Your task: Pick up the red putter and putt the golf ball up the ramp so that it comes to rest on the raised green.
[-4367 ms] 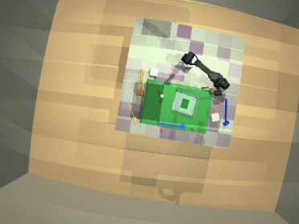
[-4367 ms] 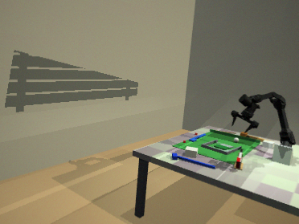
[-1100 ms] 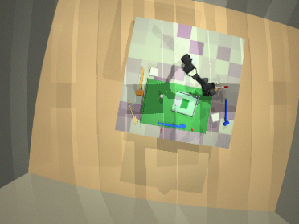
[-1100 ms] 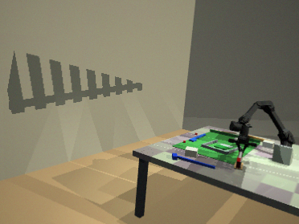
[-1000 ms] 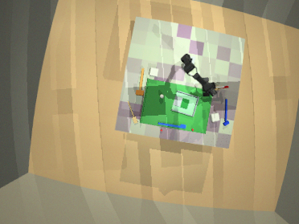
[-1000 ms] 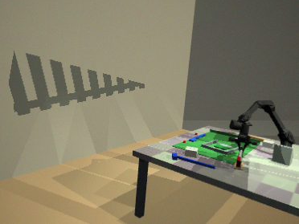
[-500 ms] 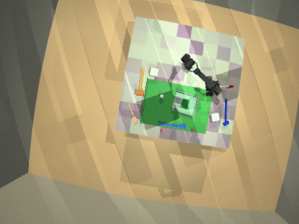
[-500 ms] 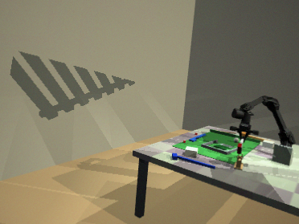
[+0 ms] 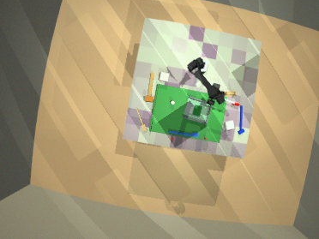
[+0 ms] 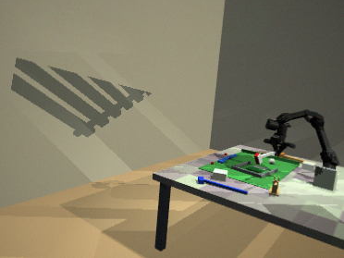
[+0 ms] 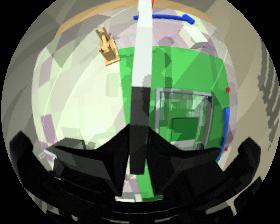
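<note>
My gripper tip is 110 mm to the right of the red putter and 20 mm below it. The rest, counted from my gripper tip: white golf ball 320 mm to the right, 150 mm ahead, 120 mm below; then blue putter 420 mm to the left, 130 mm below, 130 mm ahead.
</note>
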